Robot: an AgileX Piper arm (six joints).
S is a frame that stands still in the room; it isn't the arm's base.
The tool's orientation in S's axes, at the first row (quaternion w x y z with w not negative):
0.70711 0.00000 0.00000 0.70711
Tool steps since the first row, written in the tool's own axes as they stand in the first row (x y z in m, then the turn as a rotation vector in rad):
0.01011 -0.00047 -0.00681 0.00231 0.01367 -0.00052
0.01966 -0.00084 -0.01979 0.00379 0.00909 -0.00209
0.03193 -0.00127 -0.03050 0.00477 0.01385 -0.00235
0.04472 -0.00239 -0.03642 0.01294 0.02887 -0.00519
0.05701 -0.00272 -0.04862 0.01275 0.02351 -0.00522
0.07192 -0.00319 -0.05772 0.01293 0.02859 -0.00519
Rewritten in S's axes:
0.00047 0.01011 -0.00681 -0.01367 0.00231 -0.00052
0.00084 0.01966 -0.01979 -0.00909 0.00379 -0.00209
0.00127 0.03193 -0.03050 -0.01385 0.00477 -0.00235
0.00239 0.04472 -0.03642 -0.02887 0.01294 -0.00519
0.00272 0.05701 -0.04862 -0.02351 0.01275 -0.00522
0.00319 0.07192 -0.05772 -0.02859 0.01293 -0.00519

